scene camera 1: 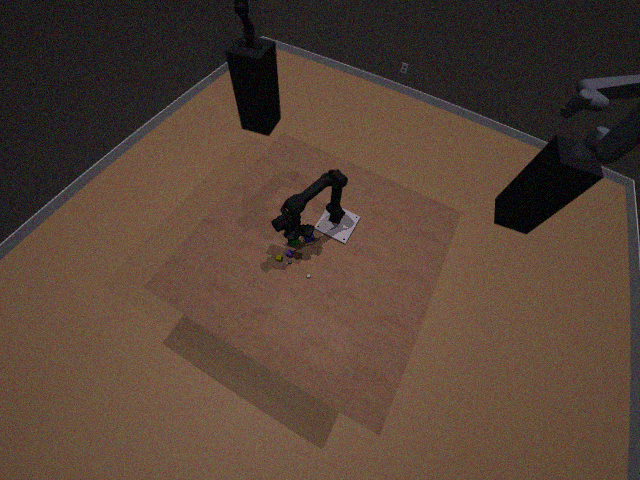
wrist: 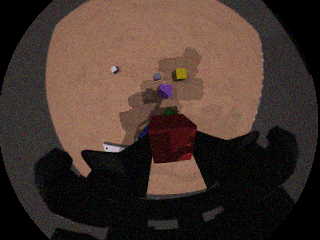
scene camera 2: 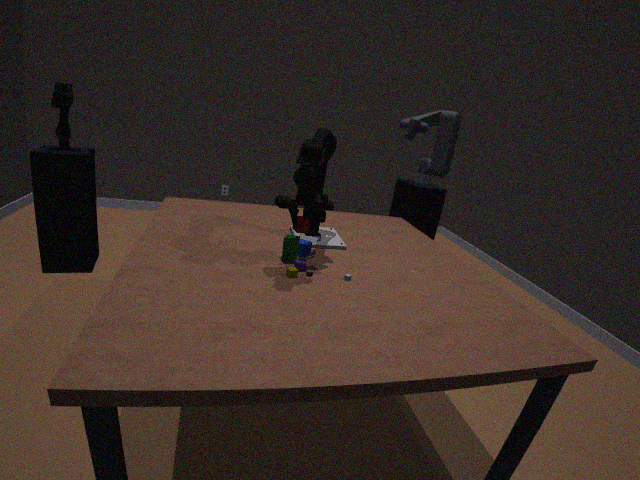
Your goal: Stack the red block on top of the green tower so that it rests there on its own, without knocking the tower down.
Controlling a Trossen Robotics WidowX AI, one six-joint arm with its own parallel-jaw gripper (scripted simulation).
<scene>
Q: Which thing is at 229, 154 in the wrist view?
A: My gripper.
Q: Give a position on a red block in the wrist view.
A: At 172, 137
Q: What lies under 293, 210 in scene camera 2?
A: My gripper.
</scene>
